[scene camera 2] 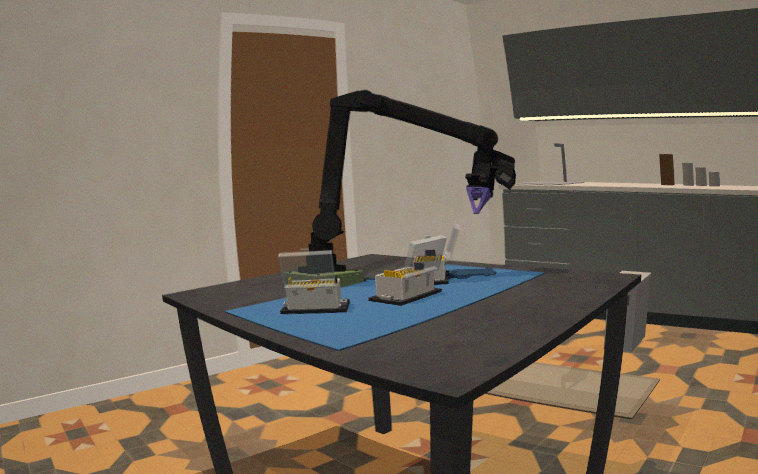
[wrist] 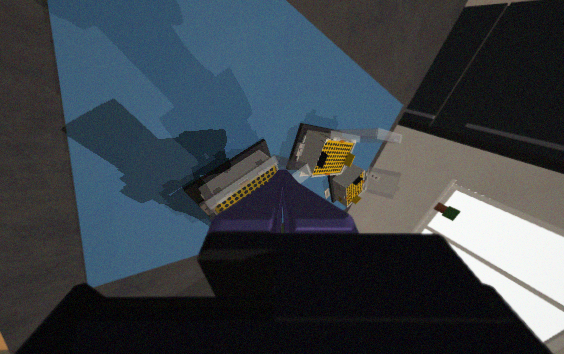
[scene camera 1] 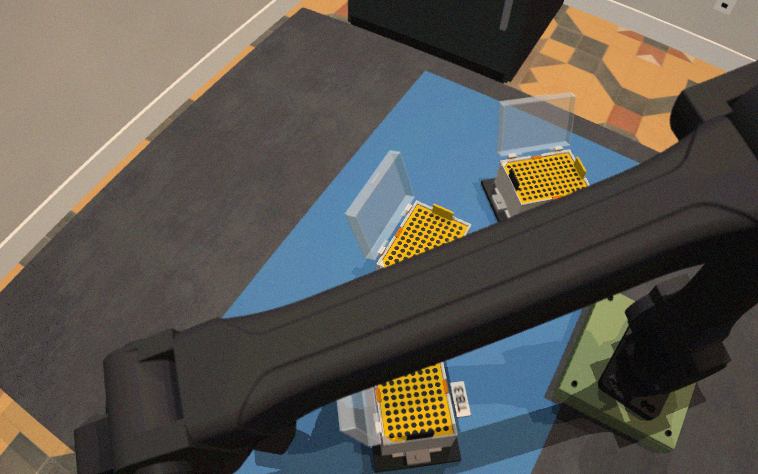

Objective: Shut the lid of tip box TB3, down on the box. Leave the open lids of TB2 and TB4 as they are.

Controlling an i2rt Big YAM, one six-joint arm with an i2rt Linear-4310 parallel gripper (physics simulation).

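Frame: origin at the arm's base, x ahead, y left, z up, level; metres.
Where they show: gripper, fingertip midpoint: (scene camera 2: 476,213) (wrist: 282,177); arm's base at its link origin: (scene camera 1: 642,367).
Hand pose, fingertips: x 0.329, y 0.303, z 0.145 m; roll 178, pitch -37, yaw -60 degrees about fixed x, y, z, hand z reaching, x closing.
Observation:
Things, the pixels of their top centre, and the offset from my fingertips. Level surfaces: height alone.
- TB2 at its top centre: (scene camera 1: 426,238) (wrist: 340,161) (scene camera 2: 404,266) dy -0.271, dx +0.001, dz -0.104 m
- TB4 at its top centre: (scene camera 1: 550,179) (scene camera 2: 313,280) (wrist: 354,193) dy -0.478, dx -0.087, dz -0.112 m
- blue mat at its surface level: dz -0.178 m
- dark table at its surface level: dz -0.181 m
Tip box TB3 (scene camera 1: 416,405) (scene camera 2: 439,272) (wrist: 247,189) holds a yellow tip rack; its clear lid (scene camera 1: 357,418) (scene camera 2: 453,242) stands open, tilted back from the hinge side. Part of TB3 is hidden by the arm in scene camera 1 and by the fingers in the wrist view. TB2 (scene camera 1: 427,230) (scene camera 2: 403,286) (wrist: 335,156) has its lid (scene camera 1: 381,204) (scene camera 2: 427,247) open. TB4 (scene camera 1: 546,176) (scene camera 2: 314,297) (wrist: 346,185) has its lid (scene camera 1: 536,122) (scene camera 2: 304,262) open. My gripper (scene camera 2: 476,211) (wrist: 282,177) is shut and empty, in the air above lid height. It does not show in scene camera 1.
The boxes stand on a blue mat (scene camera 1: 447,117) (scene camera 2: 335,335) (wrist: 125,55) on the dark table (scene camera 1: 195,167) (scene camera 2: 475,335). The arm (scene camera 1: 447,273) (scene camera 2: 424,116) spans above the boxes from its green base plate (scene camera 1: 592,346) (scene camera 2: 352,277). A dark cabinet (scene camera 1: 441,33) stands beyond the table.

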